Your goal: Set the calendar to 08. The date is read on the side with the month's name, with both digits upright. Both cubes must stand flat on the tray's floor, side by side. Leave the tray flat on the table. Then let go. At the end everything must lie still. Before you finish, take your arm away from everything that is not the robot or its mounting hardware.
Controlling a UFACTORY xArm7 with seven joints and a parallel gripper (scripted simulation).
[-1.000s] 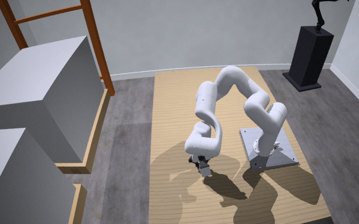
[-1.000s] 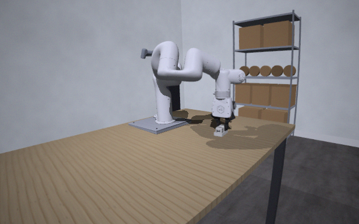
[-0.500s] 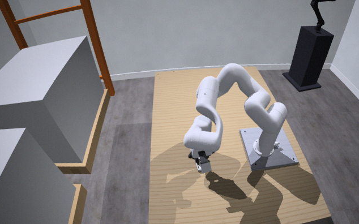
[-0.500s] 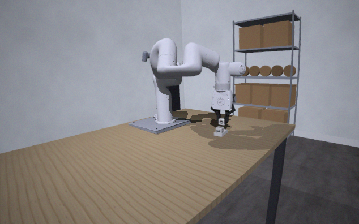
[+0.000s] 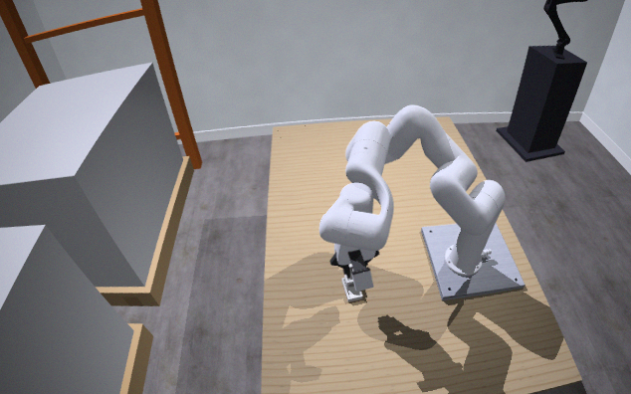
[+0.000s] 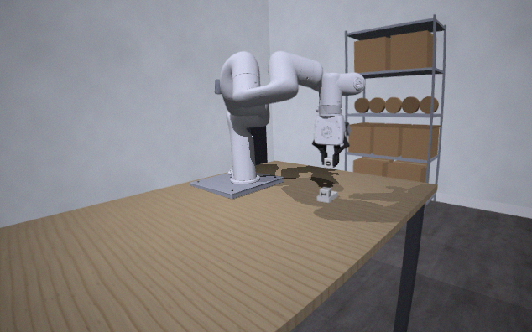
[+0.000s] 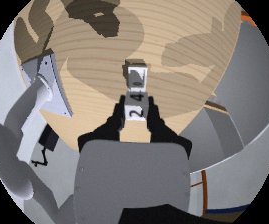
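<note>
Now: the white tray 130 mm below my hand and 20 mm to the right of it. The rest, counted from my hand: white digit cube (10 mm below).
</note>
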